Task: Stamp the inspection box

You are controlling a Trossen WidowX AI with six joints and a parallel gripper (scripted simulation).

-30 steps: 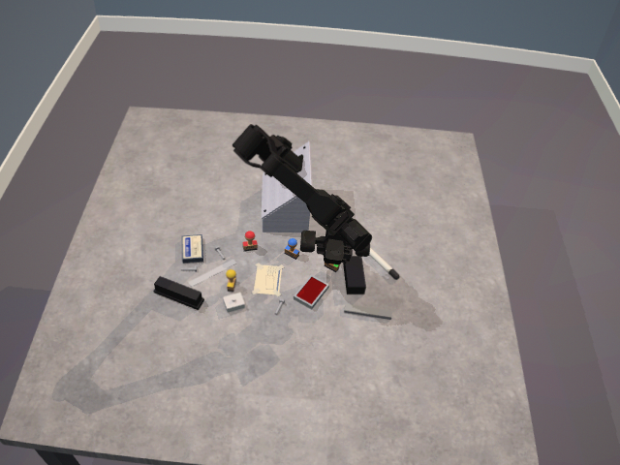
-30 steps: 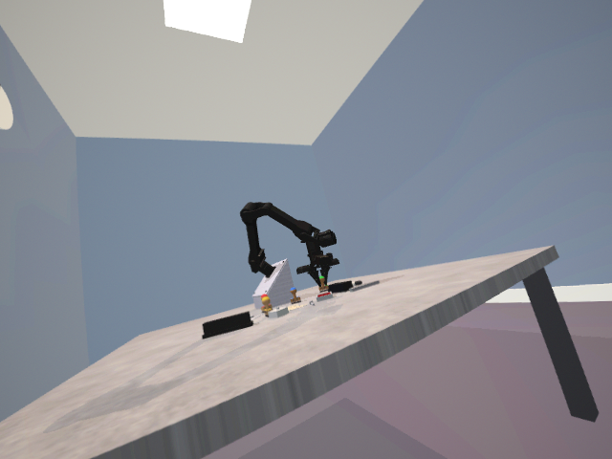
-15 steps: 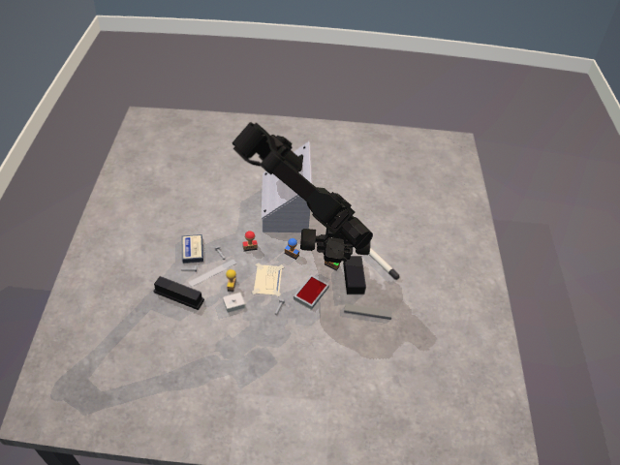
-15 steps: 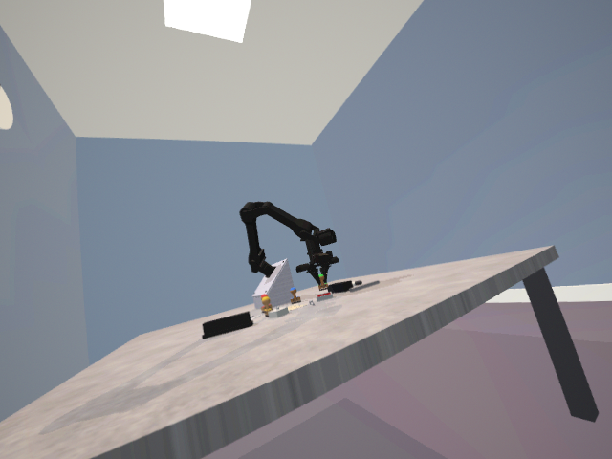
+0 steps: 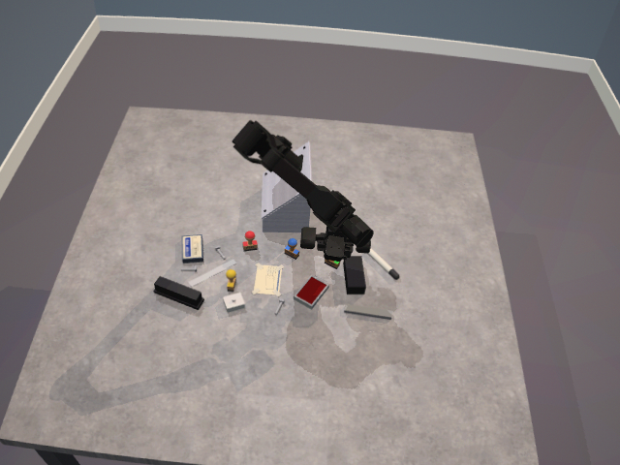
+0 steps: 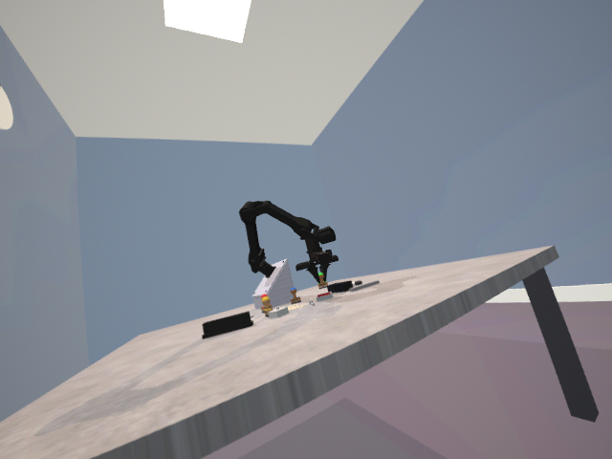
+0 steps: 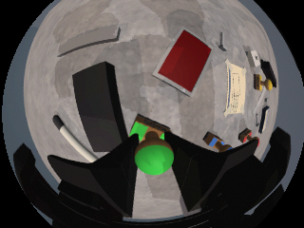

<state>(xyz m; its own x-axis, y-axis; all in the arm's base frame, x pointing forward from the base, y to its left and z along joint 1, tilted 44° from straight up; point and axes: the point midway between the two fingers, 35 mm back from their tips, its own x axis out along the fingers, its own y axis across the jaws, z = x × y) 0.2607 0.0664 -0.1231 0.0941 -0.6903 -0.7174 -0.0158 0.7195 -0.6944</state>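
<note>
Right now the red ink pad is 80 mm ahead of my gripper tip, 50 mm to the right of it and 50 mm below it. Round my gripper tip: blue-knobbed stamp (120 mm to the right, 50 mm behind, 30 mm below); then black box (60 mm to the left, 40 mm below, 20 mm ahead); then green-knobbed stamp (right at my gripper tip).
</note>
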